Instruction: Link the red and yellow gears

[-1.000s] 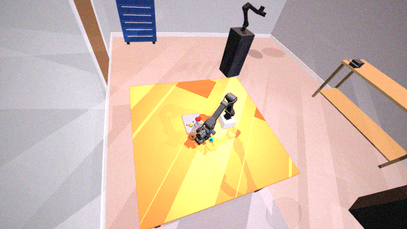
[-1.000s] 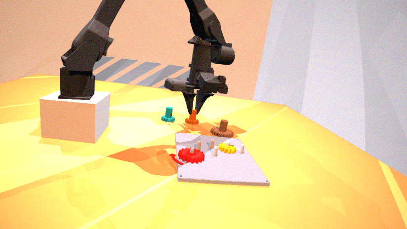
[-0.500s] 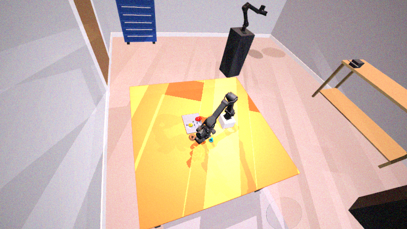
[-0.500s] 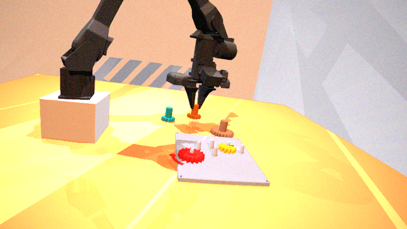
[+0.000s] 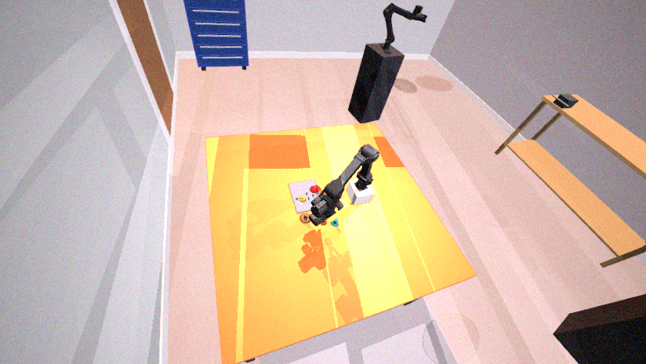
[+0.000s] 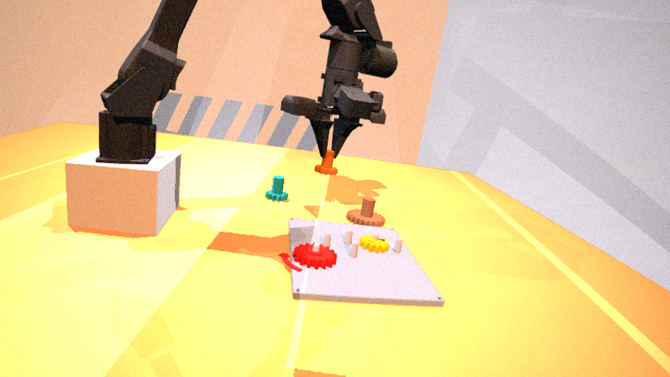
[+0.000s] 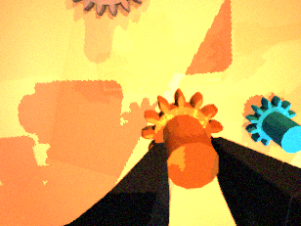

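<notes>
The red gear is 24 cm to the right of my gripper tip, 8 cm behind it and 7 cm below it. Round my gripper tip: brown gear (9 cm to the right, 7 cm below, 5 cm ahead); then orange gear (1 cm below); then teal gear (8 cm behind, 7 cm below, 1 cm to the left).
</notes>
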